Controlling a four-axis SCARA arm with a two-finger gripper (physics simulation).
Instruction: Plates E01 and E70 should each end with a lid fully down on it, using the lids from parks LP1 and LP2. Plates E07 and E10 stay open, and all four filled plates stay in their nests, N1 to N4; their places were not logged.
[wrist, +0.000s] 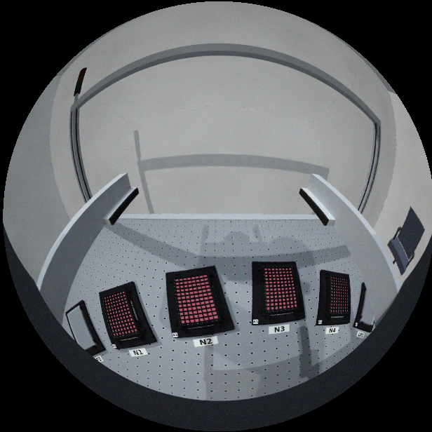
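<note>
My gripper (218, 176) is open and empty, its two fingers wide apart above the nests. Four uncovered plates with red wells sit in black nests in a row: one plate (119, 314) in N1, one (196, 299) in N2, one (281, 288) in N3 and one (340, 296) in N4. No E-number can be read on any plate. A pale lid (83, 327) lies in the left park, whose label is partly cut off and seems to end in 2. Another pale lid (368, 306) lies in the park marked LP1 at the right, partly hidden by the right finger.
The nests and parks stand on a grey perforated table (232, 370). A pale ledge (220, 217) runs along its far edge. A grey frame (220, 49) with a dark signal lamp (80, 81) stands beyond it. A dark panel (412, 232) is at the far right.
</note>
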